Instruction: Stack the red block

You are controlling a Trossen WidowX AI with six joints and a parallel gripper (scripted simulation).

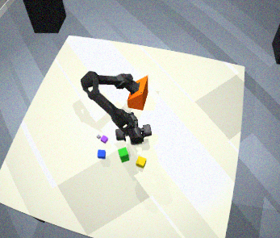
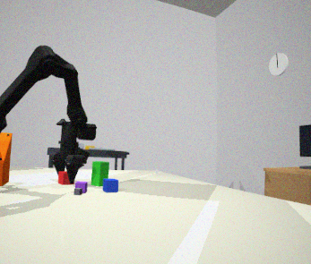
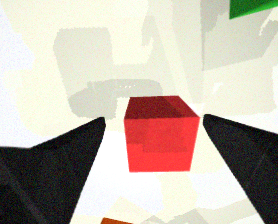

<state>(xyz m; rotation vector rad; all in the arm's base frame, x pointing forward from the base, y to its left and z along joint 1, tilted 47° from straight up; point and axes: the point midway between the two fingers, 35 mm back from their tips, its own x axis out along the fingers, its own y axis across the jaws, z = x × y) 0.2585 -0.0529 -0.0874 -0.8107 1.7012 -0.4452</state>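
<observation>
Now: gripper tip 140 mm short of the yellow block, 60 mm to the right of it and 10 mm below it. Also, from my gripper tip: red block 10 mm above.
</observation>
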